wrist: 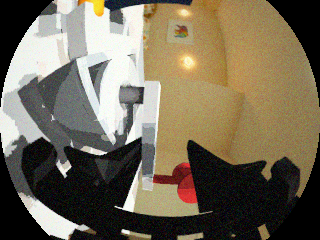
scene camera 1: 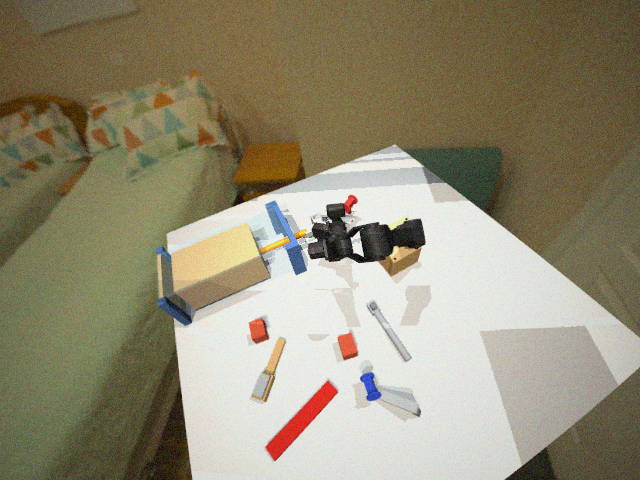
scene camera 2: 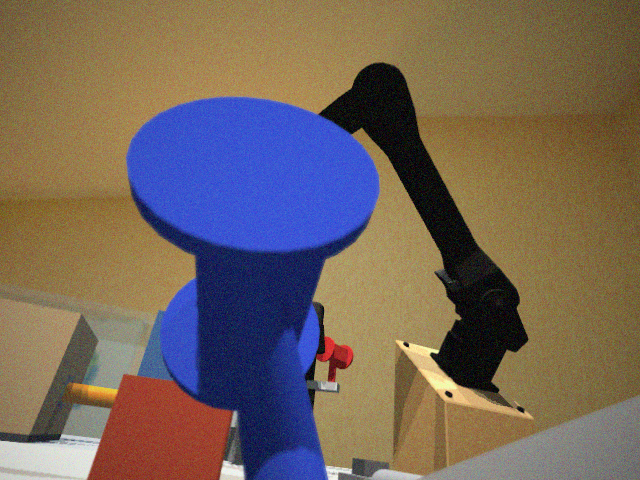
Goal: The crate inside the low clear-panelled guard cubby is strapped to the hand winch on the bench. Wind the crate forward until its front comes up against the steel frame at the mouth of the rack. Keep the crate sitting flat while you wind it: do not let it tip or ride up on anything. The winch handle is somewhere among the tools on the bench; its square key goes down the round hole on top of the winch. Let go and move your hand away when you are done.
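A wooden-handled tool [scene camera 1: 266, 379] is part of the scene, though in the wrist view the tool is out of frame, and in scene camera 2 it is out of frame as well. The scene also has an orange block [scene camera 2: 151, 422] and a grey crank arm [wrist: 149, 96]. The gripper [scene camera 1: 336, 208] is visible too, and it appears again at [wrist: 167, 141].
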